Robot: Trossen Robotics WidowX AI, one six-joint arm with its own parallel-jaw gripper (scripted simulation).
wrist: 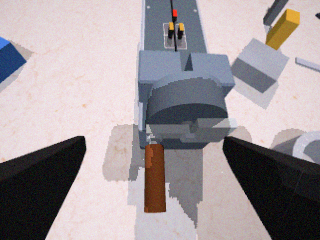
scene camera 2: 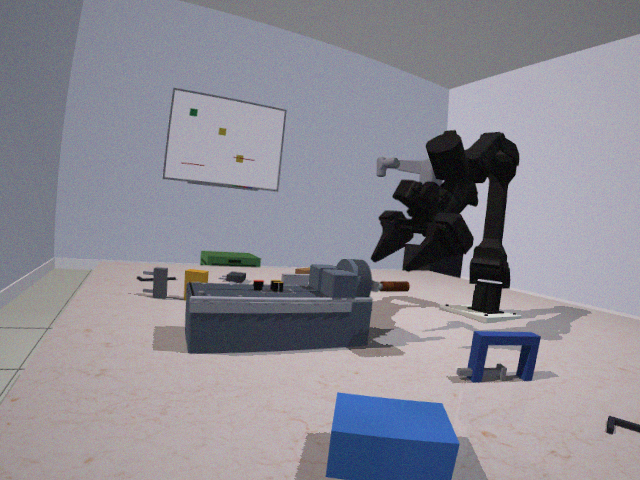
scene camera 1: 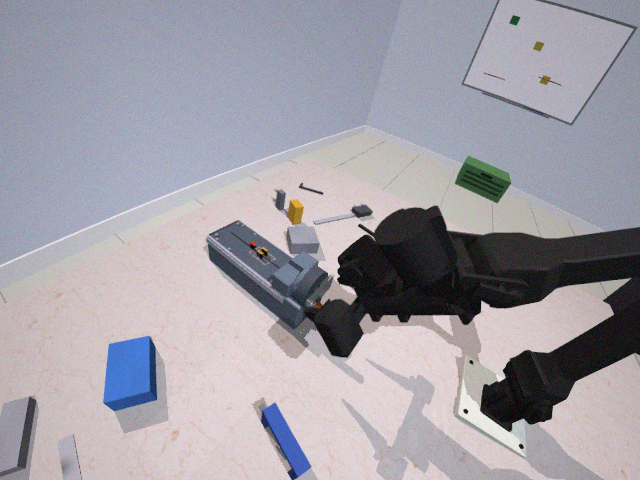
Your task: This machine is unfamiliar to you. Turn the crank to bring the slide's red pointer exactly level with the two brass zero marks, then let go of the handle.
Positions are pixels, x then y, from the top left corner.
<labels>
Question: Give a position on a grey slide machine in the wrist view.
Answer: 179,80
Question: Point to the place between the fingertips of the gripper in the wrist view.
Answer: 156,142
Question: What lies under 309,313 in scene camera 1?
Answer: The gripper.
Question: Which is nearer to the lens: the blue block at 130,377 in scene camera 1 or the grey block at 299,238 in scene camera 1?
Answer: The blue block.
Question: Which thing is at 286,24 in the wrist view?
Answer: A yellow block.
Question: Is the gripper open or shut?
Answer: Open.
</labels>
